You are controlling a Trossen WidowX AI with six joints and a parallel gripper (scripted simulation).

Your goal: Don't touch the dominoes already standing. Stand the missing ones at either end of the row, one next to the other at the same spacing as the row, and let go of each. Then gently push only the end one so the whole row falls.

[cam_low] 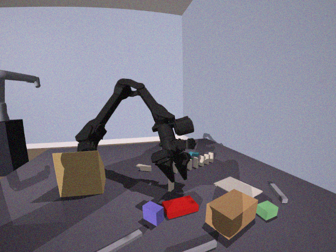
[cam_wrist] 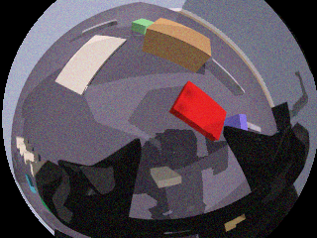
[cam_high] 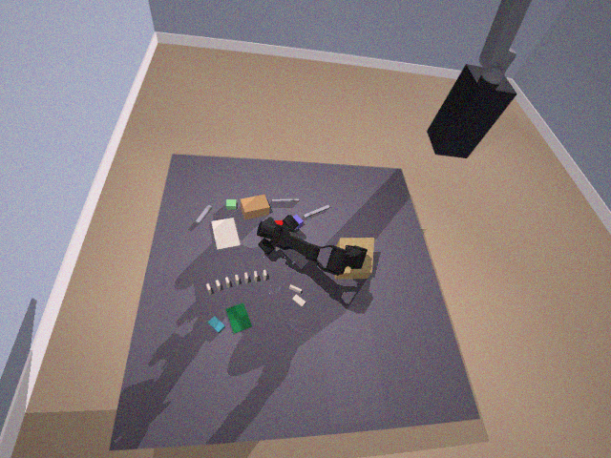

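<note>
The red block is 20 mm behind my gripper tip, 70 mm to the right of it and 50 mm below it. Round my gripper tip: orange box: 100 mm ahead, 160 mm to the right, 30 mm below; white sheet: 220 mm ahead, 20 mm to the right, 60 mm below; purple cube: 100 mm behind, 100 mm to the right, 40 mm below.
</note>
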